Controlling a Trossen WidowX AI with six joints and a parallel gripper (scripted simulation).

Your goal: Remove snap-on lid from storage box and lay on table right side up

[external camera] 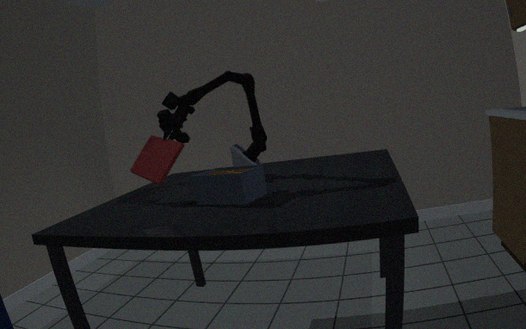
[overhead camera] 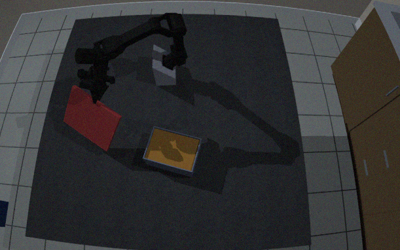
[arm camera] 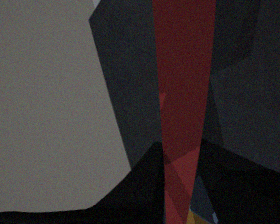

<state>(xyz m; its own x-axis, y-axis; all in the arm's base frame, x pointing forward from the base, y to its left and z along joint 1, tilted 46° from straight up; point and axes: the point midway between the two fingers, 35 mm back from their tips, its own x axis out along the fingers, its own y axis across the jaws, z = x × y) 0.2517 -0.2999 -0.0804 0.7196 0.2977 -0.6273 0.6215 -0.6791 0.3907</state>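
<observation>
My gripper tip is 40 mm short of the lid, 40 mm to the left of it and 60 mm above it. Round my gripper tip: storage box: 160 mm ahead, 300 mm to the left, 180 mm below.
</observation>
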